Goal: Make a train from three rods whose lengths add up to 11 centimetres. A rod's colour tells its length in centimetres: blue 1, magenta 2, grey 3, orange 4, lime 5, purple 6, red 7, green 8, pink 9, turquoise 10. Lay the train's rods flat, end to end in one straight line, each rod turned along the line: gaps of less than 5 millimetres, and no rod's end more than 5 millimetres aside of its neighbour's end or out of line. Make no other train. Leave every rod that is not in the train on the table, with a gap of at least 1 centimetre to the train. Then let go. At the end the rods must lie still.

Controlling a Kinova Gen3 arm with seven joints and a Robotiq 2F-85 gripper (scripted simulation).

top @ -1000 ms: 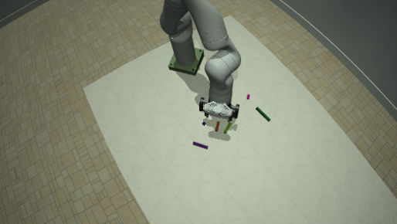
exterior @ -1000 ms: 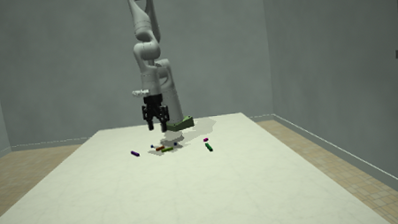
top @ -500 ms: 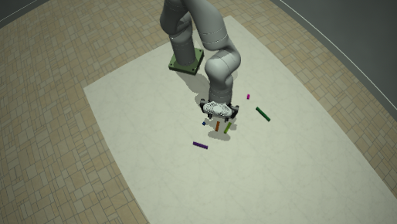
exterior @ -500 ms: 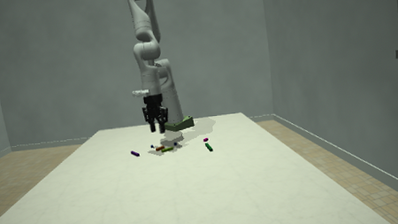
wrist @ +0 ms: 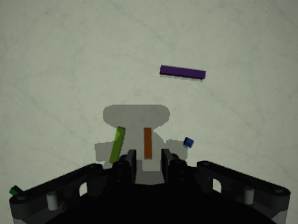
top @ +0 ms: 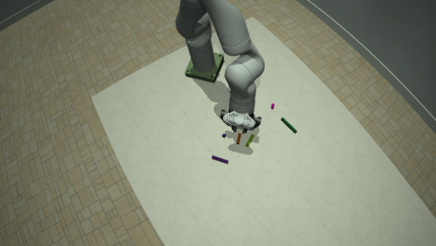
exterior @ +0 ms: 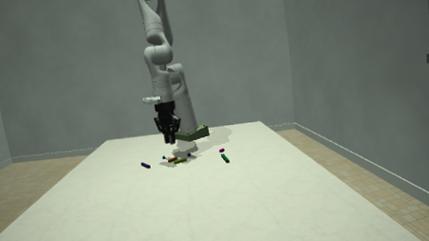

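The orange rod lies 80 mm below my hand. From my hand the other things lie so: lime rod (80 mm below, 30 mm to the left, 30 mm ahead); magenta rod (190 mm to the left, 80 mm below, 60 mm behind); purple rod (100 mm to the right, 80 mm below, 40 mm ahead).
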